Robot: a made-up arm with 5 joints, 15 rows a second.
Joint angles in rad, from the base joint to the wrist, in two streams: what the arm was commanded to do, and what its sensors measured. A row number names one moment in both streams.
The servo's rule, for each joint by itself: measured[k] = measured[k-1] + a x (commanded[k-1-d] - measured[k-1]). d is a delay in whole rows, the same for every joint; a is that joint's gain. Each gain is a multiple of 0.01, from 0.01 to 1. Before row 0 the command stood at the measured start. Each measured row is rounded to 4 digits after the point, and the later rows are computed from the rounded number. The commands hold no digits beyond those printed.
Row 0, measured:
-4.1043, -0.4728, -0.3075, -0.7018, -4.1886
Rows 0 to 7, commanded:
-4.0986, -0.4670, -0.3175, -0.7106, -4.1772
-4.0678, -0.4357, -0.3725, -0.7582, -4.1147
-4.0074, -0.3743, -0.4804, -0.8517, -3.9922
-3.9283, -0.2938, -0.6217, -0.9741, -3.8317
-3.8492, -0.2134, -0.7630, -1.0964, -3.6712
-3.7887, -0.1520, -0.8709, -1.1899, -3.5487
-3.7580, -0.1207, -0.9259, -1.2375, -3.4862
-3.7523, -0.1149, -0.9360, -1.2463, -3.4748
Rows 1 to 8, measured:
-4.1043, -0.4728, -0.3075, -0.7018, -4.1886
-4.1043, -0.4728, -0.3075, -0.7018, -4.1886
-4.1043, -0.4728, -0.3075, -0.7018, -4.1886
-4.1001, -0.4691, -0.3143, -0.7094, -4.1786
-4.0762, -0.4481, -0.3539, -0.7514, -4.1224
-4.0253, -0.4016, -0.4399, -0.8377, -4.0078
-3.9535, -0.3337, -0.5635, -0.9550, -3.8528
-3.8763, -0.2579, -0.6992, -1.0766, -3.6930
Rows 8 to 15, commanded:
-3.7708, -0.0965, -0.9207, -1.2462, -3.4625
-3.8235, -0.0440, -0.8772, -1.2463, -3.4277
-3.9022, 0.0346, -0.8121, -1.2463, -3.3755
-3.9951, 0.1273, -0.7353, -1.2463, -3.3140
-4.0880, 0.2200, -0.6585, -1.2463, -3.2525
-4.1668, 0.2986, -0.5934, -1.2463, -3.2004
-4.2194, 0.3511, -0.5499, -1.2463, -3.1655
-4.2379, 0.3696, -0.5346, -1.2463, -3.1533
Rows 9 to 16, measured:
-3.8115, -0.1912, -0.8160, -1.1740, -3.5660
-3.7719, -0.1468, -0.8907, -1.2286, -3.4958
-3.7574, -0.1267, -0.9215, -1.2438, -3.4773
-3.7673, -0.1077, -0.9210, -1.2459, -3.4643
-3.8089, -0.0676, -0.8912, -1.2462, -3.4321
-3.8779, -0.0032, -0.8374, -1.2463, -3.3823
-3.9646, 0.0790, -0.7680, -1.2463, -3.3222
-4.0559, 0.1678, -0.6935, -1.2463, -3.2609

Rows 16 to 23, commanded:
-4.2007, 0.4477, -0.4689, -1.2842, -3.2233
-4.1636, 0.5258, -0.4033, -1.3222, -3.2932
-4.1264, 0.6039, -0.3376, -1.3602, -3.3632
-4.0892, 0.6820, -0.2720, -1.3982, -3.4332
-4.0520, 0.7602, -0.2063, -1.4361, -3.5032
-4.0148, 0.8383, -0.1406, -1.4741, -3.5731
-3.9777, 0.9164, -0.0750, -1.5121, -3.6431
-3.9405, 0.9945, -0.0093, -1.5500, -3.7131
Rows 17 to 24, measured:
-4.1380, 0.2502, -0.6254, -1.2463, -3.2077
-4.1982, 0.3138, -0.5741, -1.2463, -3.1706
-4.2276, 0.3490, -0.5472, -1.2463, -3.1554
-4.2077, 0.4112, -0.4940, -1.2789, -3.2152
-4.1751, 0.4834, -0.4323, -1.3161, -3.2838
-4.1391, 0.5593, -0.3679, -1.3540, -3.3537
-4.1022, 0.6366, -0.3027, -1.3920, -3.4237
-4.0651, 0.7145, -0.2371, -1.4299, -3.4937

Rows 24 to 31, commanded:
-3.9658, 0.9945, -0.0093, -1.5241, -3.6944
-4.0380, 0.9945, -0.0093, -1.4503, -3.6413
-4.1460, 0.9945, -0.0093, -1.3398, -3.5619
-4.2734, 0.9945, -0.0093, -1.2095, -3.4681
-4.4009, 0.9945, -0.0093, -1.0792, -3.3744
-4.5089, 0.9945, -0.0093, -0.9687, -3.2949
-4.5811, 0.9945, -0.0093, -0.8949, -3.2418
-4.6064, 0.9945, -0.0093, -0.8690, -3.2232
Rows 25 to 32, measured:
-4.0279, 0.7925, -0.1715, -1.4679, -3.5636
-3.9908, 0.8706, -0.1059, -1.5059, -3.6336
-3.9536, 0.9487, -0.0402, -1.5438, -3.7036
-3.9626, 0.9776, -0.0192, -1.5269, -3.6955
-4.0184, 0.9882, -0.0125, -1.4610, -3.6478
-4.1128, 0.9922, -0.0103, -1.3568, -3.5722
-4.2316, 0.9936, -0.0096, -1.2301, -3.4806
-4.3569, 0.9942, -0.0094, -1.1003, -3.3871

